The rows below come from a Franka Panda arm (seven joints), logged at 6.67 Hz.
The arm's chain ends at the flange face. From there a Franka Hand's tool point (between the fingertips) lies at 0.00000 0.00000 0.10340 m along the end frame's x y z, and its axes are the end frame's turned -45 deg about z.
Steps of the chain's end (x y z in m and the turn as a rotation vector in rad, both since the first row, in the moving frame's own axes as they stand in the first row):
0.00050 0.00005 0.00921 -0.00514 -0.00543 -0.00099
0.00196 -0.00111 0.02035 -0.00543 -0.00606 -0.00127
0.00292 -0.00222 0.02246 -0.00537 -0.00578 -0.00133
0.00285 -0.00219 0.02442 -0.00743 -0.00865 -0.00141
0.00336 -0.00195 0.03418 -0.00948 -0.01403 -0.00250
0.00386 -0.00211 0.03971 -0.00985 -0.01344 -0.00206
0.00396 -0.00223 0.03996 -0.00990 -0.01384 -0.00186
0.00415 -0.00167 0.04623 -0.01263 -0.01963 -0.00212
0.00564 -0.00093 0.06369 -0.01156 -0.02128 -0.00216
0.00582 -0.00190 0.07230 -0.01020 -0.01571 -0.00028
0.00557 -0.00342 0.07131 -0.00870 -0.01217 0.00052
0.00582 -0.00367 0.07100 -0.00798 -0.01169 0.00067
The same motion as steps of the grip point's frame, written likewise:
-0.00045 0.00037 0.00921 0.00021 -0.00747 -0.00099
0.00133 0.00056 0.02035 0.00045 -0.00812 -0.00127
0.00282 0.00047 0.02246 0.00029 -0.00788 -0.00133
0.00239 0.00038 0.02441 0.00086 -0.01137 -0.00141
0.00204 0.00067 0.03417 0.00322 -0.01662 -0.00250
0.00252 0.00098 0.03970 0.00254 -0.01647 -0.00206
0.00264 0.00094 0.03995 0.00279 -0.01679 -0.00186
0.00176 0.00124 0.04620 0.00495 -0.02281 -0.00212
0.00224 0.00262 0.06366 0.00687 -0.02322 -0.00216
0.00356 0.00237 0.07228 0.00390 -0.01832 -0.00028
0.00483 0.00127 0.07130 0.00245 -0.01476 0.00052
0.00527 0.00125 0.07099 0.00262 -0.01391 0.00067

